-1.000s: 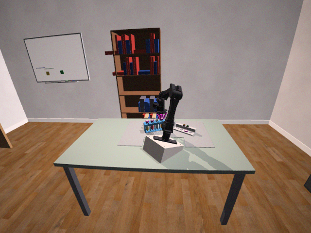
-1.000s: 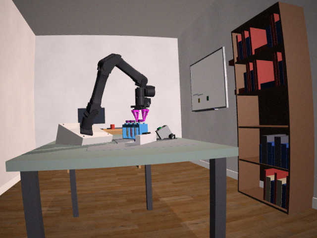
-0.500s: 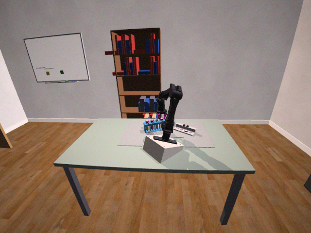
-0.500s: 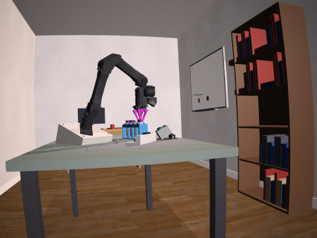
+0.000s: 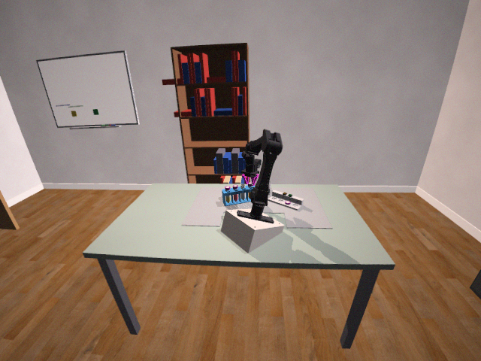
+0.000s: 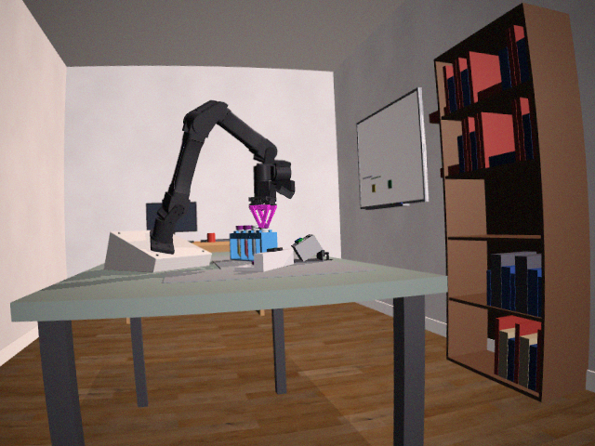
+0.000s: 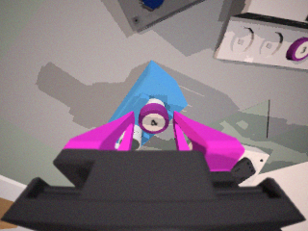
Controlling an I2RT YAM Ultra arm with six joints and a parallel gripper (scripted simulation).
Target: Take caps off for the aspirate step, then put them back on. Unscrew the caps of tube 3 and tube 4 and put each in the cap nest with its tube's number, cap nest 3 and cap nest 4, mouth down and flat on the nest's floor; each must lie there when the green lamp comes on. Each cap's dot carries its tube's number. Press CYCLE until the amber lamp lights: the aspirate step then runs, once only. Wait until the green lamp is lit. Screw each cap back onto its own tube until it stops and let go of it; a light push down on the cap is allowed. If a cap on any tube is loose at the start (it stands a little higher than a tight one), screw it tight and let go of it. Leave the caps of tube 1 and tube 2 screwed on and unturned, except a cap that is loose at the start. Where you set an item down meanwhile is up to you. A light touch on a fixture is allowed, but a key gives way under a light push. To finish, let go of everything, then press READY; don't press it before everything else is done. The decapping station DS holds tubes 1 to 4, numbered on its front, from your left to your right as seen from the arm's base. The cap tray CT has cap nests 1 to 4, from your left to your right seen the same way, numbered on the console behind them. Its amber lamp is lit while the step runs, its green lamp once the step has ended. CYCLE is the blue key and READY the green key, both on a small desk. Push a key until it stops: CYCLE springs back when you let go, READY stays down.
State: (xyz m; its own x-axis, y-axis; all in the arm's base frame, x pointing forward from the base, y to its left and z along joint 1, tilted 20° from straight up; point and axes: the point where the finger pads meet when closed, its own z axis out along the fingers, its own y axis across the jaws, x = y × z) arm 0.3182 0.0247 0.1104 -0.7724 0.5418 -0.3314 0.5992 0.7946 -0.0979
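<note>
Now: the purple cap right at my hand. The rest, counted from my hand: grey key desk (10 cm ahead, 9 cm to the right, 7 cm below); then blue cycle key (9 cm ahead, 7 cm to the right, 5 cm below); then green ready key (8 cm ahead, 11 cm to the right, 5 cm below).
</note>
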